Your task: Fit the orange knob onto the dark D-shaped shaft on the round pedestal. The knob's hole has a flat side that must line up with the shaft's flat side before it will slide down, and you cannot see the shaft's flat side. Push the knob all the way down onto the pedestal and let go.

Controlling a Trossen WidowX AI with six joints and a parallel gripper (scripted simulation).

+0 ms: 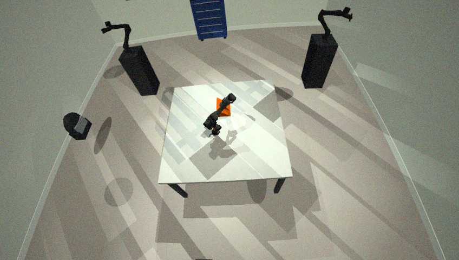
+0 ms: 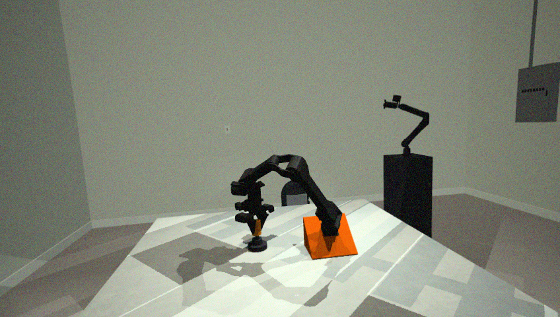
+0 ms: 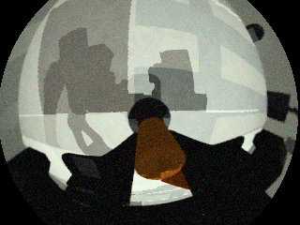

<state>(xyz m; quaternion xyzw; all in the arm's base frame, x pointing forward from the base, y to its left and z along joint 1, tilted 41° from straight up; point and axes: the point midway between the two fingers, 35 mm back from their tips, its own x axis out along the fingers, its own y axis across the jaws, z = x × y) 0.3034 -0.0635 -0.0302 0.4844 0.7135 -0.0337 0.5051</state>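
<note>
Now: gripper tip 4 cm above the round dark pedestal. From my gripper tip the other things lie so: orange knob 2 cm above.
</note>
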